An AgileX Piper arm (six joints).
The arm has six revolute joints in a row. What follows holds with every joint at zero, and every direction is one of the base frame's.
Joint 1 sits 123 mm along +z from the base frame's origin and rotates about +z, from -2.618 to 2.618 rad.
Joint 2 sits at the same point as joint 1 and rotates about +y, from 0 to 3.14 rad.
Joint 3 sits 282.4 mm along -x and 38.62 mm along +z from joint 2 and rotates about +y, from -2.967 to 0 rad.
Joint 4 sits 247.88 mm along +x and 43.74 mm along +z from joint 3 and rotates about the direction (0.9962, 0, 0.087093), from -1.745 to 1.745 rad.
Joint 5 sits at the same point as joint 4 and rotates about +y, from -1.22 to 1.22 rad.
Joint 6 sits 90.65 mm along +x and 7.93 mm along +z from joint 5 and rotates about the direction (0.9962, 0, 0.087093), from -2.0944 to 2.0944 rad.
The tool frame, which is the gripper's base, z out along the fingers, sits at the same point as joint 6; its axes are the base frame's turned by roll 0, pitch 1.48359 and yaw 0 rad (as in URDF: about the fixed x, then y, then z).
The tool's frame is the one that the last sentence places.
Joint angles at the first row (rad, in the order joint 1, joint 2, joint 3, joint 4, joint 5, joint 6):
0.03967, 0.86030, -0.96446, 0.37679, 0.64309, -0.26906
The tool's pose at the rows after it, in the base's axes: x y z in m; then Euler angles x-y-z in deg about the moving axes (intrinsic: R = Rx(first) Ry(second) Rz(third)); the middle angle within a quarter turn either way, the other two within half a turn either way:
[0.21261, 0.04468, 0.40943, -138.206, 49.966, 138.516]
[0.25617, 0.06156, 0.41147, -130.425, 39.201, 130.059]
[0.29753, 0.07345, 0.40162, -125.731, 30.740, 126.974]
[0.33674, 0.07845, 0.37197, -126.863, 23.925, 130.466]
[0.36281, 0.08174, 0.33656, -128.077, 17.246, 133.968]
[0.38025, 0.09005, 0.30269, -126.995, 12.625, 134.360]
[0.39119, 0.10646, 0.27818, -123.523, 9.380, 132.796]
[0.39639, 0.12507, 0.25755, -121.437, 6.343, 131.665]
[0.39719, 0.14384, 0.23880, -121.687, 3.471, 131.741]
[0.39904, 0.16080, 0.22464, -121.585, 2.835, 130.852]
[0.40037, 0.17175, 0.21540, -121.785, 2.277, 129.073]
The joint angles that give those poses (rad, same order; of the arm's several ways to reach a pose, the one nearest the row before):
0.03966, 1.07433, -1.15414, 0.58346, 0.80730, -0.52908
0.03965, 1.26840, -1.30632, 0.77150, 0.94333, -0.72221
0.03967, 1.44395, -1.42597, 0.89926, 1.04442, -0.83369
0.03968, 1.60769, -1.50494, 0.92235, 1.11218, -0.85187
0.03968, 1.73562, -1.54078, 0.93079, 1.17293, -0.86881
0.05304, 1.83446, -1.54252, 0.97290, 1.18797, -0.93842
0.08381, 1.91122, -1.54253, 1.05293, 1.18799, -1.02704
0.12338, 1.97129, -1.54252, 1.10448, 1.18611, -1.08915
0.16831, 2.01761, -1.54256, 1.11163, 1.17531, -1.10578
0.20827, 2.05459, -1.54480, 1.13276, 1.13832, -1.13743
0.23374, 2.08146, -1.55304, 1.14011, 1.11787, -1.17370

